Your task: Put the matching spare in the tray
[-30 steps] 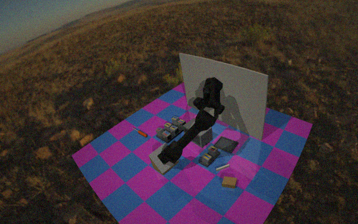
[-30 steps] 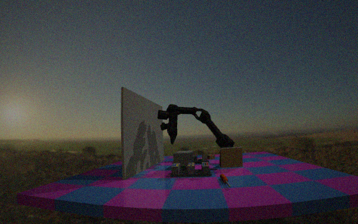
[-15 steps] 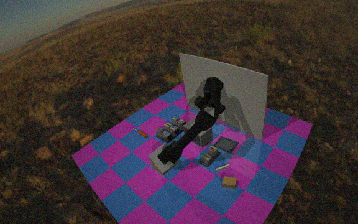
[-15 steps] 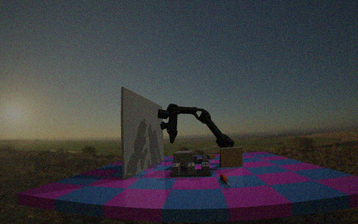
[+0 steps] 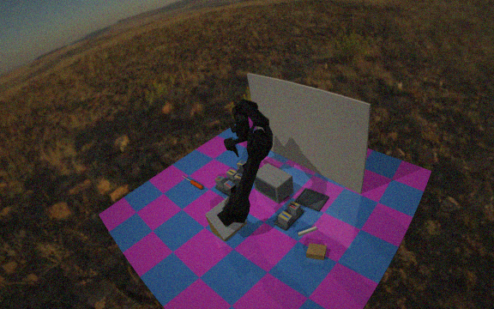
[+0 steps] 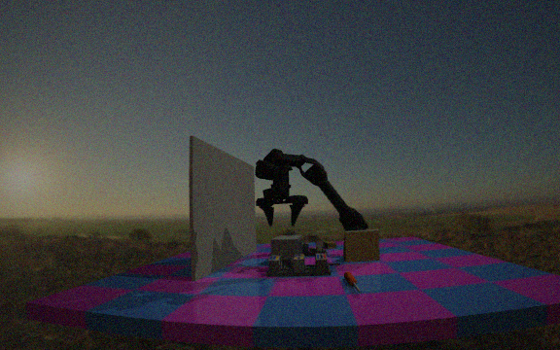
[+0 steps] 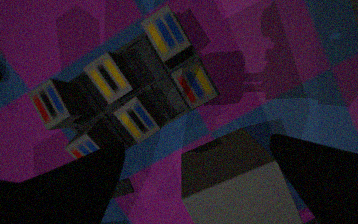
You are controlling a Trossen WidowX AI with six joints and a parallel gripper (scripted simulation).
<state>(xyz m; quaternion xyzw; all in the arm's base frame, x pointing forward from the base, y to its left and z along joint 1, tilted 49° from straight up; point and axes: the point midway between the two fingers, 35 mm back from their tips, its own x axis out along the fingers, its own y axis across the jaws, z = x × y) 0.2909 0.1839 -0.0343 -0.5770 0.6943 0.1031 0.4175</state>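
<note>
Now: gripper tip 34 cm to the left of the tray, 15 cm above it and 4 cm short of it. From my gripper tip the other things lie so: mounted unit (14 cm to the right, 10 cm below, 1 cm behind); then white cable tie bundle (43 cm to the right, 15 cm below, 12 cm behind); then tall grey panel (23 cm ahead, 17 cm to the right, 7 cm above).
</note>
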